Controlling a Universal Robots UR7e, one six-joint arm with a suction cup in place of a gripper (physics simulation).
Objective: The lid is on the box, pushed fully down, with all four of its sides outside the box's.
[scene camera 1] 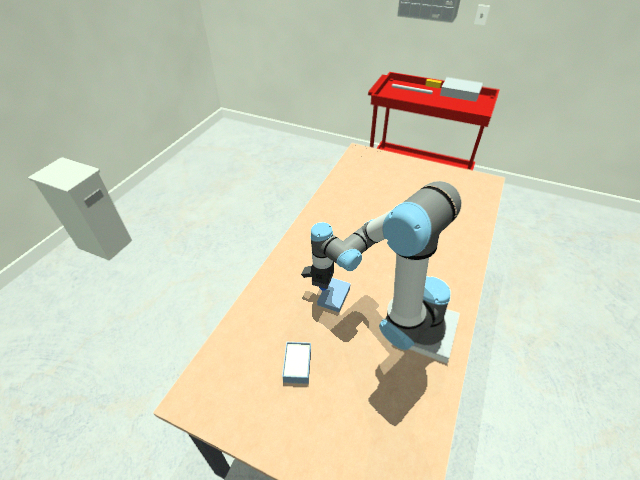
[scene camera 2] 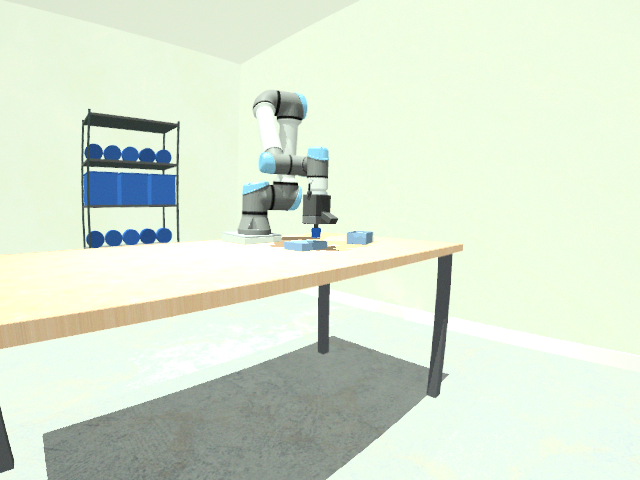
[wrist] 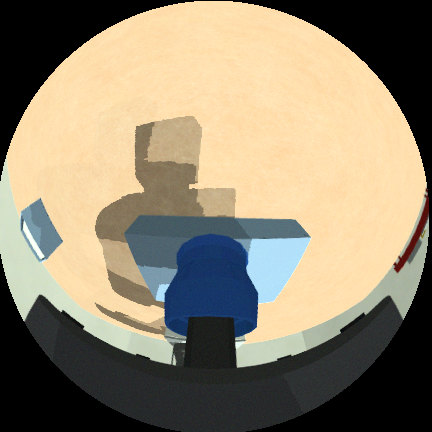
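Pixels of known places: hand at its tool point: (scene camera 2: pixel 315 237) (wrist: pixel 211 263); arm's base at its link origin: (scene camera 2: pixel 254 233).
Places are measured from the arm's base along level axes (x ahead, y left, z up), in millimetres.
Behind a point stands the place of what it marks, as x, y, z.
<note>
The light blue lid (scene camera 1: pixel 338 296) @(332, -33, -9) (scene camera 2: pixel 298 245) @(379, -115, -16) (wrist: pixel 275 257) @(380, -90, -9) lies flat on the table, closed face up, partly in the arm's shadow. The box (scene camera 1: pixel 296 381) @(363, 333, -21) (scene camera 2: pixel 358 238) @(411, 216, -11) (wrist: pixel 47 232) @(388, 210, -18) stands upright and open apart from it, nearer the table's near end in scene camera 1, with blue walls and a white inside. My gripper (scene camera 1: pixel 323 288) (scene camera 2: pixel 315 236) (wrist: pixel 212 245), a dark blue suction cup, points down a little above the lid, near its edge in scene camera 1. It is open and holds nothing. In the wrist view the cup hides part of the lid.
The arm's base plate (scene camera 1: pixel 452 335) @(-101, 6, 4) (scene camera 2: pixel 235 238) @(6, -109, -16) is on the table (scene camera 1: pixel 232 397) @(543, 444, -35) (scene camera 2: pixel 180 263) @(333, -531, -35), to the right of the lid in scene camera 1. A red cart (scene camera 1: pixel 429 109) stands beyond the table's far end. A shelf rack (scene camera 2: pixel 178 170) and a grey cabinet (scene camera 1: pixel 98 222) stand off the table.
</note>
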